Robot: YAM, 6 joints.
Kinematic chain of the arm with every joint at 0, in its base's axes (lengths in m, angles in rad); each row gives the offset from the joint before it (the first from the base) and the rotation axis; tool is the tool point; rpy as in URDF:
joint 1: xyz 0 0 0.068 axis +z
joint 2: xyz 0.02 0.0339 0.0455 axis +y
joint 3: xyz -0.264 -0.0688 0 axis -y
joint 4: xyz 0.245 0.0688 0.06 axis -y
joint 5: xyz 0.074 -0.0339 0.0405 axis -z
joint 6: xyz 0.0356 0 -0.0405 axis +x
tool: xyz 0 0 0 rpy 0 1.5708 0
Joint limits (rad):
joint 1: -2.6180..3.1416
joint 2: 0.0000..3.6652
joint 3: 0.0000..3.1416
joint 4: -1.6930..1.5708
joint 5: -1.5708..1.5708
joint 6: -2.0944..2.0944
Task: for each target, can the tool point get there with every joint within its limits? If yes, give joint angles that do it. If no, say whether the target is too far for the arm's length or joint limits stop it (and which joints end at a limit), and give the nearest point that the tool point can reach.
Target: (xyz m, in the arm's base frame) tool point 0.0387 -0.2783 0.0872
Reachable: yes | joints -1.3491 1.9381 0.4041 1.2313 0.7182 -1.5864
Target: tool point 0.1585 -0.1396 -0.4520
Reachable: no: joint limits stop it (at a limit: joint 2) | nearest point 0.1632 -0.1438 -0.3790 | short by 0.073 m
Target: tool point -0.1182 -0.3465 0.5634
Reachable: yes | joints 1.2199 0.4861 2.2866 0.1317 0.2316 1.2461
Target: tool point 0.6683 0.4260 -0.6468
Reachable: no: too far | nearest point 0.4094 0.2609 -0.2921 | short by 0.469 m
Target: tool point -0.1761 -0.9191 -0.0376
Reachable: no: too far | nearest point -0.1200 -0.6261 0.0116 | short by 0.302 m
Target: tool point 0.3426 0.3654 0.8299
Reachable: no: too far | nearest point 0.2523 0.2690 0.6331 | short by 0.237 m
